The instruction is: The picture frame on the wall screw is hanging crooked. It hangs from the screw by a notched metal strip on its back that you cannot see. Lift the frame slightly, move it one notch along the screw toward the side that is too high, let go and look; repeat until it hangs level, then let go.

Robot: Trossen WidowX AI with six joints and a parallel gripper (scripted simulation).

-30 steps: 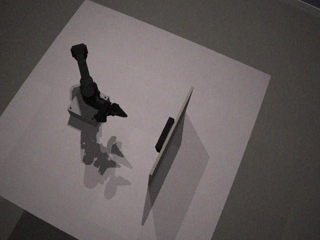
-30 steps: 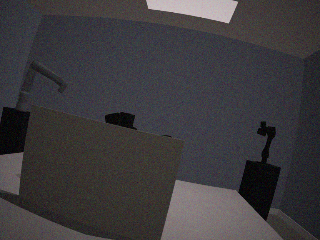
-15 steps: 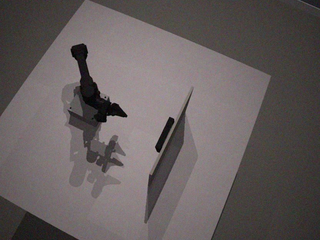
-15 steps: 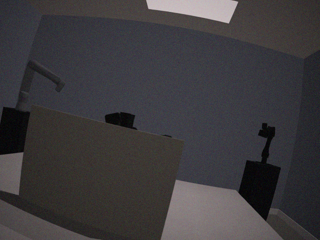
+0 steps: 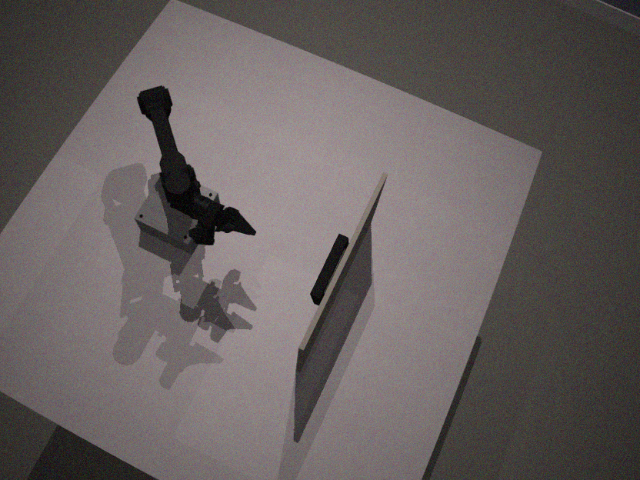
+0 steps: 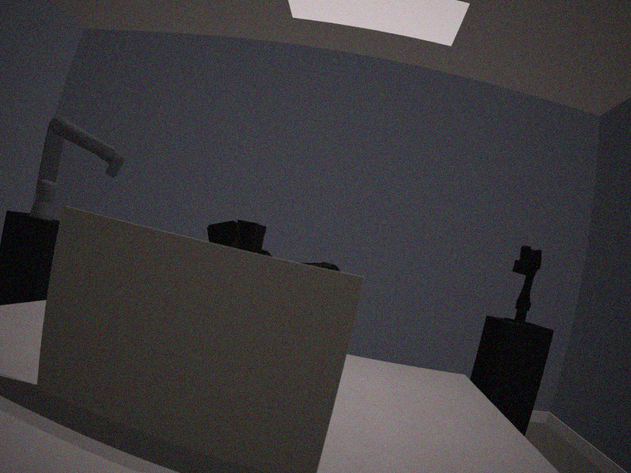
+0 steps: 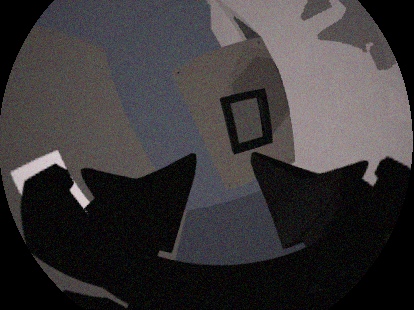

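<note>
Now: gripper tip 20 cm short of the picture frame and 9 cm above it. Also, from my gripper tip: beige wall panel (21 cm ahead, 10 cm below).
</note>
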